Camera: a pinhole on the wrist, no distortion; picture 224 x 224 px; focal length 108.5 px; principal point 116.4 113.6 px. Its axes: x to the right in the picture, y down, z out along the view. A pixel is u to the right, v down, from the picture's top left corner.
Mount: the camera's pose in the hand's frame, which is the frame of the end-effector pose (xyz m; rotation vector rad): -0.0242 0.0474 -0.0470 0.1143 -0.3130 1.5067
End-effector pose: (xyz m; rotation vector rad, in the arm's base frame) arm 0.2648 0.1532 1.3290 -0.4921 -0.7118 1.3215
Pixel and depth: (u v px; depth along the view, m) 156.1 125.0 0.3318
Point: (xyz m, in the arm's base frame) -0.0114 0.0514 1.4648
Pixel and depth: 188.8 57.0 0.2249
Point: 0.0259 0.2279 1.4112
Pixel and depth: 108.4 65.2 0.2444
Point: 0.1602 0.1812 1.5034
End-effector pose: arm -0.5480 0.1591 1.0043 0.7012 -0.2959 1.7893
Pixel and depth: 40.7 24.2 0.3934
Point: -0.1815 0.3040 1.3258
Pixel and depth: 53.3 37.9 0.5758
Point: -0.0347 0.2931 1.4717
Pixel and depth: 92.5 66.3 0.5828
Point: -0.1868 0.0904 1.4542
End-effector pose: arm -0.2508 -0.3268 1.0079 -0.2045 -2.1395 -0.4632
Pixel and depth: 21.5 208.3 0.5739
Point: -0.3036 -0.6960 0.2100
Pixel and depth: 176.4 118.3 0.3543
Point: -0.4197 -0.0569 0.8009
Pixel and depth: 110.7 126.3 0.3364
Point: -0.4066 -0.2697 0.7682
